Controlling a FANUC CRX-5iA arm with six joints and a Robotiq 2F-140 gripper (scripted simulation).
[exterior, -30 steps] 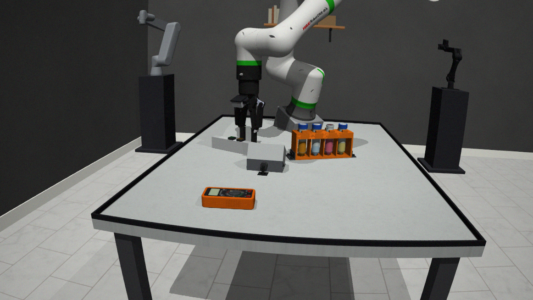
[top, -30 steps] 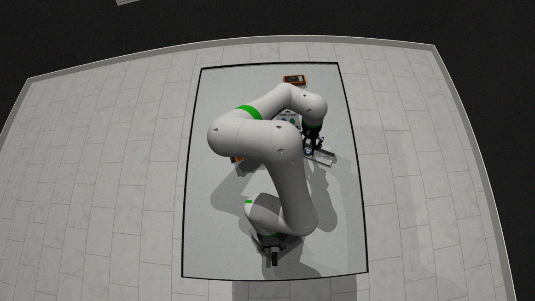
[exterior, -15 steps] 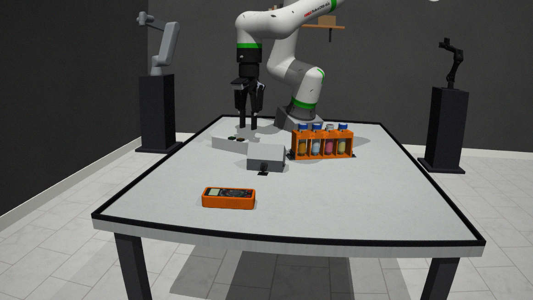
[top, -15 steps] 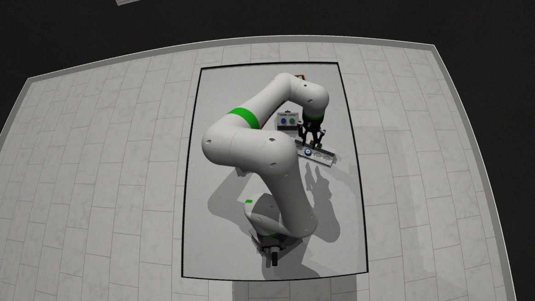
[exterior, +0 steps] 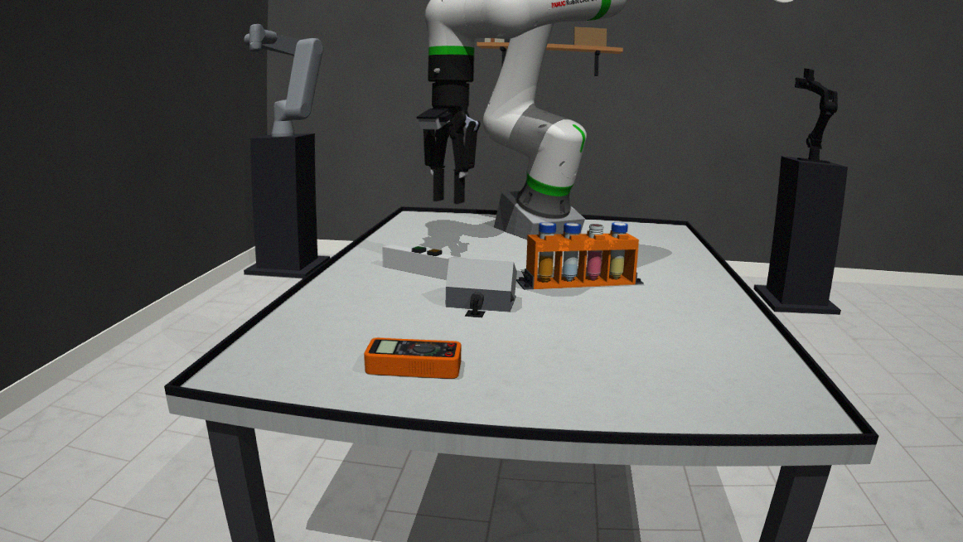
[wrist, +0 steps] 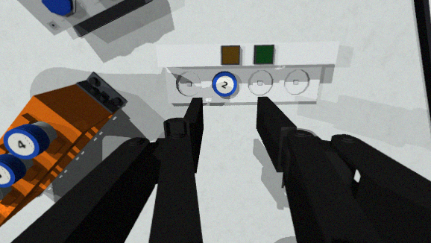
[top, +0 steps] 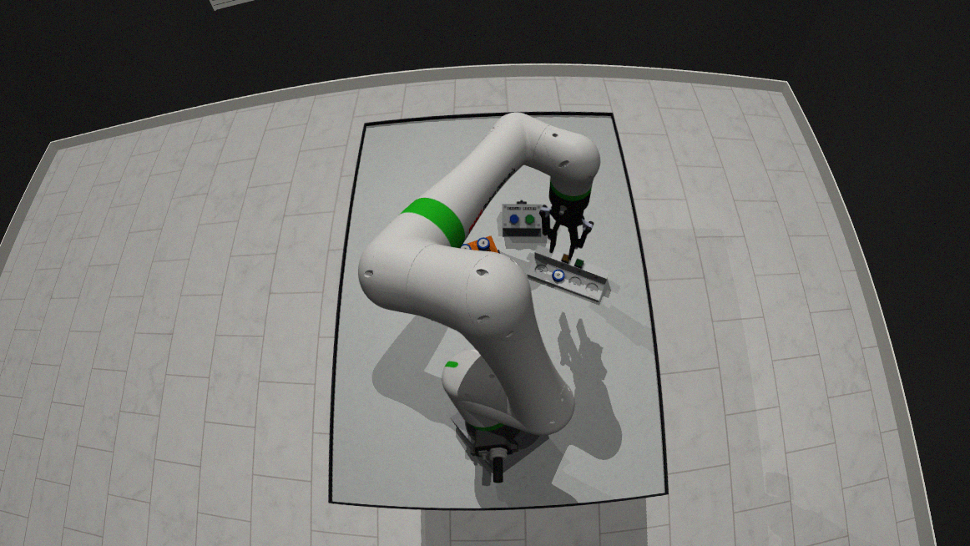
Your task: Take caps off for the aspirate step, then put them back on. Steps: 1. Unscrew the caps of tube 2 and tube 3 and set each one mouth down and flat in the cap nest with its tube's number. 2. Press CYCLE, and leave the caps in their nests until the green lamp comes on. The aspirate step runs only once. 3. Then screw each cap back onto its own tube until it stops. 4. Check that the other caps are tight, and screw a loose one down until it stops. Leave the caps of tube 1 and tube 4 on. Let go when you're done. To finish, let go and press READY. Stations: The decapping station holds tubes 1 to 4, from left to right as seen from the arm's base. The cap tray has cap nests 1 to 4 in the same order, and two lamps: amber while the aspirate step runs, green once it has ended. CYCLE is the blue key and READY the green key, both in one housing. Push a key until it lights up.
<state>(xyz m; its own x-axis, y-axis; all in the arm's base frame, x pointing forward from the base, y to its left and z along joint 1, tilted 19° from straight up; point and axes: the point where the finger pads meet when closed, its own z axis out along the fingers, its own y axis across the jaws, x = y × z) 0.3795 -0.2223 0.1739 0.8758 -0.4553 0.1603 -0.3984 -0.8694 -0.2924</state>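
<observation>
My hand is 260 mm to the right of the cap 3, 70 mm above it and 30 mm short of it. Round my hand: green key: 160 mm ahead, 120 mm below, 70 mm to the left; then cap 4: 210 mm to the left, 70 mm below, 50 mm ahead; then cap 2: 170 mm below.
</observation>
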